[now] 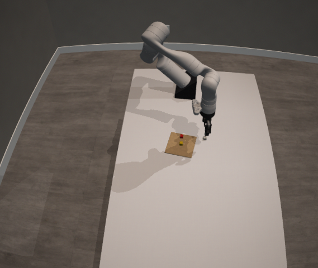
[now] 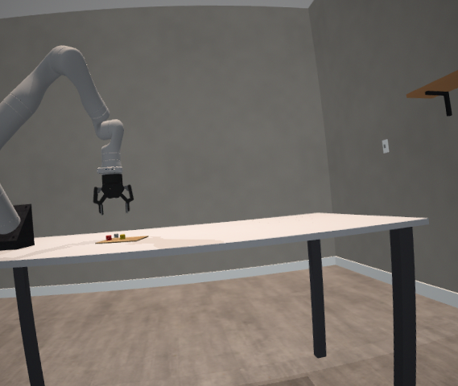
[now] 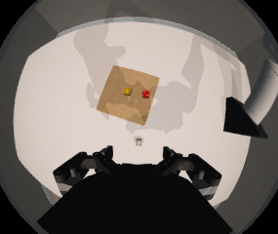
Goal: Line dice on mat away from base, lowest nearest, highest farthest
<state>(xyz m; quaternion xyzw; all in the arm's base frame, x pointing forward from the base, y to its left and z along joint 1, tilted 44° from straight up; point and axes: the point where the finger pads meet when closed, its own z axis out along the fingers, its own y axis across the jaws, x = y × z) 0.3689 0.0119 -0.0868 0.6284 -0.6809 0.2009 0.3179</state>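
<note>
The white die is 90 mm below my hand. From my hand the other things lie so: yellow die (30 mm ahead, 130 mm to the right, 80 mm below); then square mat (30 mm ahead, 130 mm to the right, 90 mm below); then red die (20 mm behind, 120 mm to the right, 80 mm below).
</note>
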